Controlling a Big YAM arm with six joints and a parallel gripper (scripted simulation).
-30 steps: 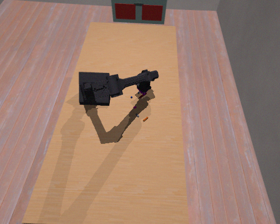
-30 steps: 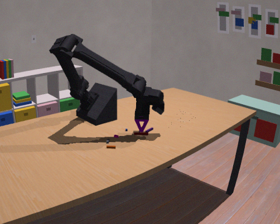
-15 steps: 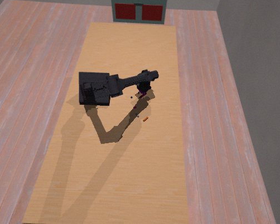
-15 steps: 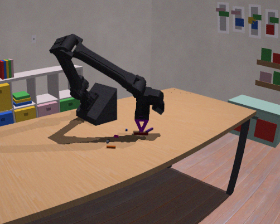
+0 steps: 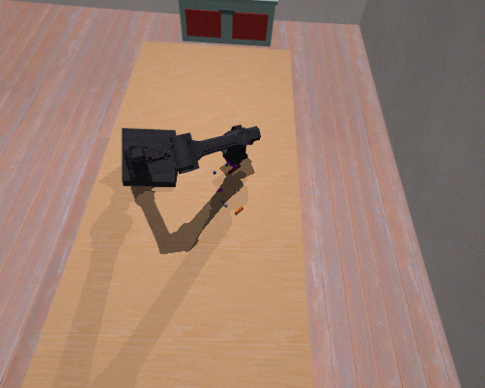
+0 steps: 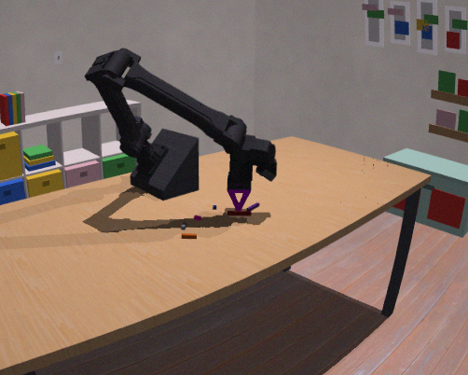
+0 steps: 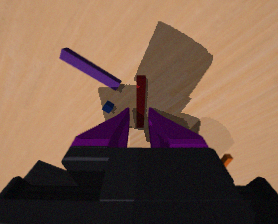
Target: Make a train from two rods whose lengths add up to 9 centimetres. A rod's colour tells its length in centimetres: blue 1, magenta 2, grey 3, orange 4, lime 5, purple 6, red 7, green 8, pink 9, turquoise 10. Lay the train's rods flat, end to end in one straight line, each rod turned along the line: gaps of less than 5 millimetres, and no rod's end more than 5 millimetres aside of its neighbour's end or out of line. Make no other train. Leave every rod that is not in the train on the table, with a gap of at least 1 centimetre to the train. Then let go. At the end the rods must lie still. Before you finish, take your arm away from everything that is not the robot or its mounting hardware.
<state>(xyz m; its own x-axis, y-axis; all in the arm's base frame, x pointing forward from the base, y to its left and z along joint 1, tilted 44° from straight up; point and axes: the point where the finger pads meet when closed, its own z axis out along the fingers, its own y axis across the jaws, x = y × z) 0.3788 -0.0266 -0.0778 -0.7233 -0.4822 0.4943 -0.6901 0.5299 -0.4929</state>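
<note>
Now: hand 20 mm above the red rod. The rest, counted from my hand: purple rod (60 mm to the left, 20 mm below); then blue rod (30 mm behind, 30 mm to the left, 20 mm below); then magenta rod (50 mm behind, 110 mm to the right, 20 mm below).
</note>
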